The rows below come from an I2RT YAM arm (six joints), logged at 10 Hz.
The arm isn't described. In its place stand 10 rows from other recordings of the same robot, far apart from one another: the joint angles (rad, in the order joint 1, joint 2, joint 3, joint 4, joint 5, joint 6), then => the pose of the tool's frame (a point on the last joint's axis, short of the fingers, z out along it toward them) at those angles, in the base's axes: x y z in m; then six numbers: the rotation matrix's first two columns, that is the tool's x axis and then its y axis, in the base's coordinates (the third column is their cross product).
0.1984, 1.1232, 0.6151, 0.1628, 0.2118, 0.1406 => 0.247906 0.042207 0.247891 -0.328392 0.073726 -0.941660 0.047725 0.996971 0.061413
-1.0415, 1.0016, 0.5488, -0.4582, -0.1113, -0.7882 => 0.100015 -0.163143 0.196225 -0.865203 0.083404 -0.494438 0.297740 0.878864 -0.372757
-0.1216, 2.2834, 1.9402, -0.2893, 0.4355, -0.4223 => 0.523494 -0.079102 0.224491 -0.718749 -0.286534 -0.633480 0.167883 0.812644 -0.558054
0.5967, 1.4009, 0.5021, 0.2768, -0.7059, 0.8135 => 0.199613 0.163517 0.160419 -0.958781 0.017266 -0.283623 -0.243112 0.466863 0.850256
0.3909, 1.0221, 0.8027, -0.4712, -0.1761, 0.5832 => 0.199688 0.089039 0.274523 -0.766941 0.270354 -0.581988 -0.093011 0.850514 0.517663
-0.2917, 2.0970, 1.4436, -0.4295, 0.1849, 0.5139 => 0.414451 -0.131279 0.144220 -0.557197 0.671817 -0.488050 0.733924 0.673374 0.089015
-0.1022, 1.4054, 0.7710, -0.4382, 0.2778, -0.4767 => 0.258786 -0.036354 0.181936 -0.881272 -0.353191 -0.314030 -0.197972 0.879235 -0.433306
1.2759, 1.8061, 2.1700, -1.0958, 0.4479, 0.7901 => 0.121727 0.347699 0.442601 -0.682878 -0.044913 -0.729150 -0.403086 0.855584 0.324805
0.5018, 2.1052, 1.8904, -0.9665, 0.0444, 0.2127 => 0.393727 0.214213 0.245733 -0.891095 -0.248346 -0.379833 -0.284045 0.957975 0.040024
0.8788, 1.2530, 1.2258, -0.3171, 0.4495, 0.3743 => 0.193050 0.208714 0.381796 -0.358596 0.083364 -0.929763 -0.323815 0.923051 0.207653
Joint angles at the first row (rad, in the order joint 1, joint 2, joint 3, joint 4, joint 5, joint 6):
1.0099, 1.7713, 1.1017, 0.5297, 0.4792, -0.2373
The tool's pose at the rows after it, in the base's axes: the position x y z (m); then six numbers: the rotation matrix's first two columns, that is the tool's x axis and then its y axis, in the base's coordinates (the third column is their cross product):
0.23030 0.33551 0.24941 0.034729 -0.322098 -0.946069 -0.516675 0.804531 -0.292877
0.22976 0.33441 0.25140 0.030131 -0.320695 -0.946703 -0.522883 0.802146 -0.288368
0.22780 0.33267 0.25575 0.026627 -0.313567 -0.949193 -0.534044 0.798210 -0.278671
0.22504 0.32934 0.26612 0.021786 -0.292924 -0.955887 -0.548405 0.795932 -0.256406
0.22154 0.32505 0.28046 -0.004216 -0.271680 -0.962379 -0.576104 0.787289 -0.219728
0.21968 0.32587 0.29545 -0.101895 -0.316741 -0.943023 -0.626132 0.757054 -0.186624
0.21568 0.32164 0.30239 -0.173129 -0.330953 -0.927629 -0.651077 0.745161 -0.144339
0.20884 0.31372 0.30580 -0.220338 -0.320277 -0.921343 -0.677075 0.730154 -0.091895
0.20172 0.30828 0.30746 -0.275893 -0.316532 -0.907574 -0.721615 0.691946 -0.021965
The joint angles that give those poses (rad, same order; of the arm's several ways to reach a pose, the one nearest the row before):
1.0094, 1.7747, 1.1001, 0.5181, 0.4763, -0.2280
1.0085, 1.7662, 1.1008, 0.5038, 0.4692, -0.2221
1.0094, 1.7494, 1.1004, 0.4854, 0.4573, -0.2128
1.0093, 1.7181, 1.1058, 0.4532, 0.4395, -0.1939
1.0084, 1.6765, 1.1262, 0.3754, 0.4076, -0.1545
1.0094, 1.6575, 1.2199, 0.1392, 0.3577, -0.0881
1.0093, 1.6351, 1.2540, 0.0093, 0.3228, -0.0313
1.0093, 1.5960, 1.2401, -0.0476, 0.2764, 0.0166
1.0100, 1.5659, 1.2325, -0.1081, 0.1938, 0.0666

